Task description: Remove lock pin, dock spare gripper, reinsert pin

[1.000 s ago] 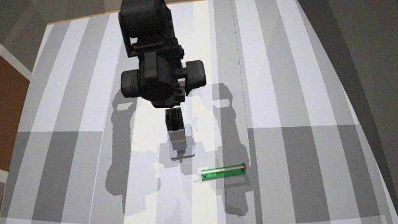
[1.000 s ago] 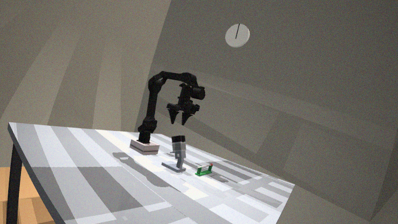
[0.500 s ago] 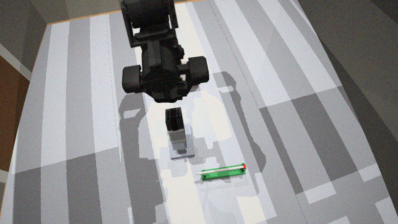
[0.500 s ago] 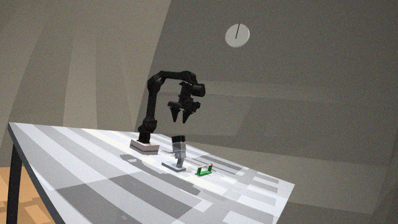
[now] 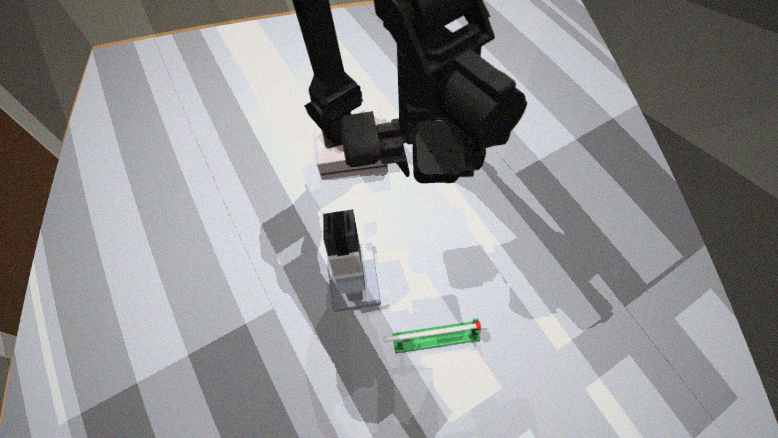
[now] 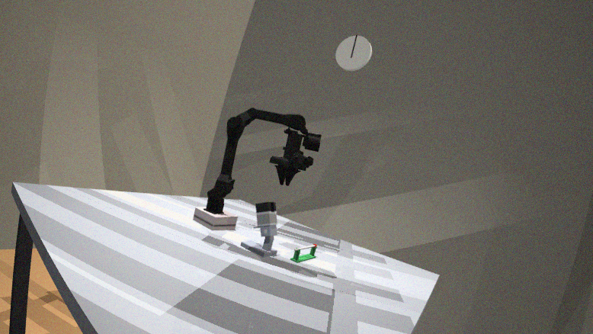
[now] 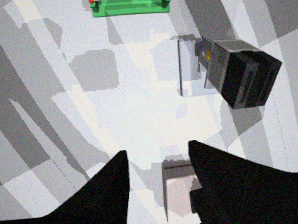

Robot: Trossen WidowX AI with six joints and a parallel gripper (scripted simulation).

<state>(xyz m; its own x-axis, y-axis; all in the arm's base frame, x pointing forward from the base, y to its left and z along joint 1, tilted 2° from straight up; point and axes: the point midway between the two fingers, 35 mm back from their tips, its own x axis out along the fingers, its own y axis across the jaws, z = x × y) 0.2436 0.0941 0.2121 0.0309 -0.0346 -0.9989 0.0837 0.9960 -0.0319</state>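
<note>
Now: gripper tip 22 cm above the green cradle, 16 cm short of it and 2 cm to the left of it. From my gripper tip the other things lie so: grey mount 19 cm below, 12 cm to the right, 4 cm ahead; spare gripper 12 cm to the right, 12 cm below, 3 cm ahead.
</note>
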